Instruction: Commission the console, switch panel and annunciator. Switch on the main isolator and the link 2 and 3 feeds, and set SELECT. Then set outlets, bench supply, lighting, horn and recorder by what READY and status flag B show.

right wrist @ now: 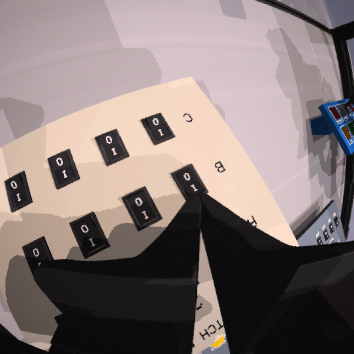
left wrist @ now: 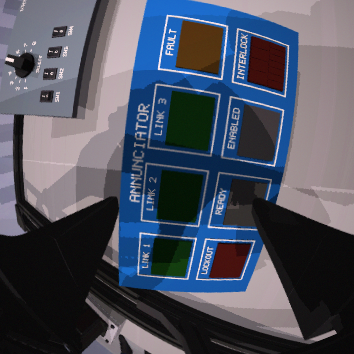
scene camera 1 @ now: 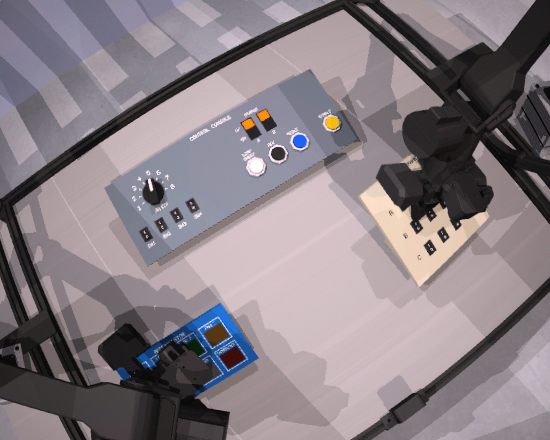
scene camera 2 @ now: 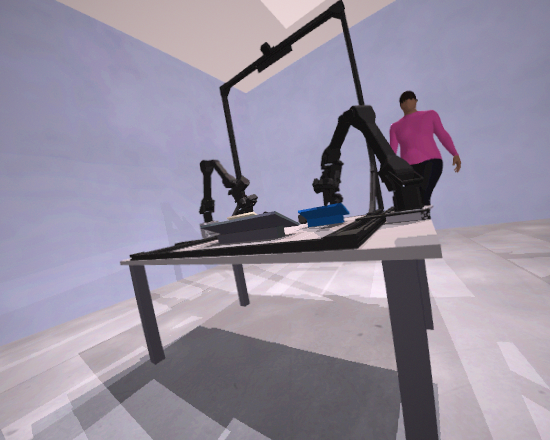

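Where they show: left gripper, between the fingertips: (left wrist: 185, 204) (scene camera 2: 328, 209); right gripper, between the fingertips: (right wrist: 197, 199) (scene camera 1: 414, 219); left arm's base, origin of its link: (left wrist: 93, 318) (scene camera 2: 409, 209); right arm's base, origin of its link: (scene camera 2: 208, 222).
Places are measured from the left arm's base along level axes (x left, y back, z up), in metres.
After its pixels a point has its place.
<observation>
The grey control console (scene camera 1: 215, 165) {x 0.225, y -0.495, z 0.040 m} (scene camera 2: 250, 222) {x 0.249, y -0.449, z 0.044 m} (left wrist: 37, 20) {x 0.226, y -0.453, z 0.045 m} has a black SELECT knob (scene camera 1: 153, 191) {x 0.204, y -0.389, z 0.064 m} pointing near 5. Status flags A (scene camera 1: 251, 128) {x 0.265, y -0.570, z 0.050 m} and B (scene camera 1: 266, 120) {x 0.272, y -0.598, z 0.050 m} both show orange in their upper halves. The blue annunciator (scene camera 2: 322, 212) {x -0.058, y -0.354, z 0.028 m} (left wrist: 135, 107) {x -0.026, y -0.373, z 0.053 m} has dark-looking lamps; READY (left wrist: 245, 202) {x -0.101, y -0.345, z 0.020 m} is grey. My left gripper (left wrist: 185, 204) {x -0.070, y -0.331, z 0.035 m} is open and empty above it. The cream switch panel (scene camera 1: 415, 270) {x -0.046, y -0.731, z 0.021 m} (scene camera 2: 242, 216) {x 0.094, y -0.751, z 0.078 m} (right wrist: 240, 200) {x 0.025, y -0.722, z 0.059 m} has black 0/I rockers. My right gripper (scene camera 1: 417, 215) {x 0.020, y -0.752, z 0.055 m} (right wrist: 197, 199) {x 0.020, y -0.752, z 0.055 m} is shut and empty, tips at the row B end rocker (right wrist: 189, 180) {x 0.010, y -0.753, z 0.047 m}. Row A is hidden in the right wrist view.
White (scene camera 1: 256, 166) {x 0.201, y -0.557, z 0.035 m}, black (scene camera 1: 278, 154) {x 0.210, y -0.597, z 0.034 m}, blue (scene camera 1: 299, 141) {x 0.221, y -0.637, z 0.035 m} and yellow (scene camera 1: 332, 122) {x 0.238, y -0.703, z 0.035 m} buttons line the console. Four small switches, SW1 to SW4, sit near its knob. A black frame (scene camera 1: 180, 97) borders the table. A person in pink (scene camera 2: 419, 137) stands behind the left arm in scene camera 2.
</observation>
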